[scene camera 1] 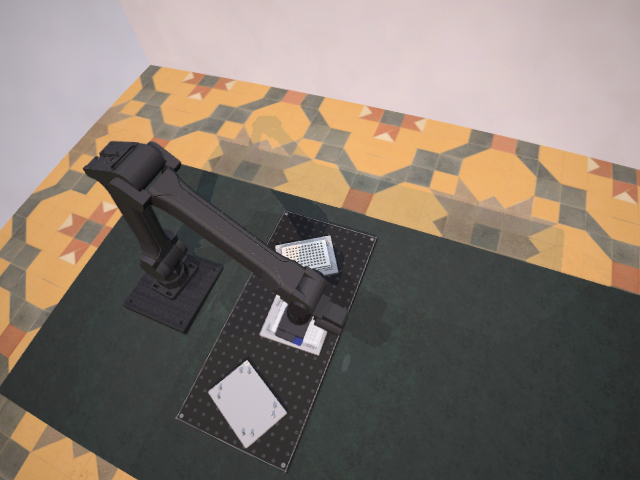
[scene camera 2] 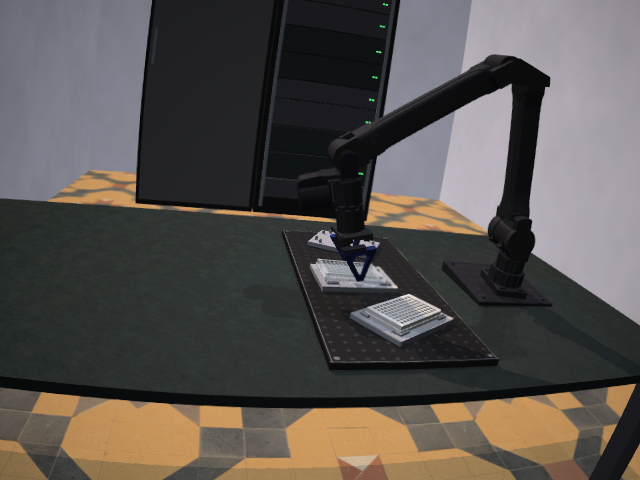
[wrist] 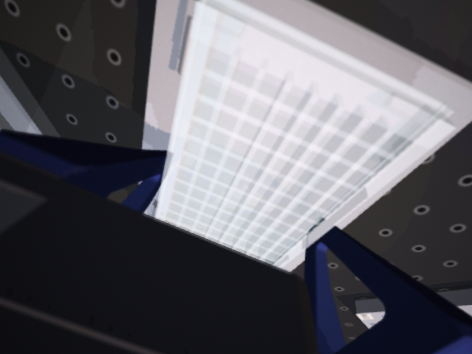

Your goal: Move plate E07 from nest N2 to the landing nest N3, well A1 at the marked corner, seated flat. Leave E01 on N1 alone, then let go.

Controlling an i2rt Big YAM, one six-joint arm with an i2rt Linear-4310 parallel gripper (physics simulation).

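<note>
Plate E07 point(scene camera 1: 316, 333) point(scene camera 2: 336, 269) point(wrist: 250, 130), clear with a grid of wells, is at the middle nest N2 point(scene camera 1: 312, 349) point(scene camera 2: 330, 287) point(wrist: 161, 75). Whether its underside touches the nest is hard to tell. My gripper point(scene camera 1: 297, 330) point(scene camera 2: 353, 269) point(wrist: 244, 195) is shut on its two long sides with blue fingers. Landing nest N3 point(scene camera 1: 247, 403) point(scene camera 2: 321, 241) is a bare white block with small posts, turned relative to N2. Plate E01 point(scene camera 1: 309, 254) point(scene camera 2: 405, 311), white, sits on nest N1 point(scene camera 1: 334, 264) point(scene camera 2: 378, 329). E07's well A1 cannot be made out.
The three nests stand in a row on a black perforated board point(scene camera 1: 330, 372) point(scene camera 2: 356, 347). The arm's base plate point(scene camera 1: 199, 297) point(scene camera 2: 467, 286) stands beside the board on the dark green table point(scene camera 1: 439, 361) point(scene camera 2: 155, 310). A dark cabinet point(scene camera 2: 201, 103) stands behind the table.
</note>
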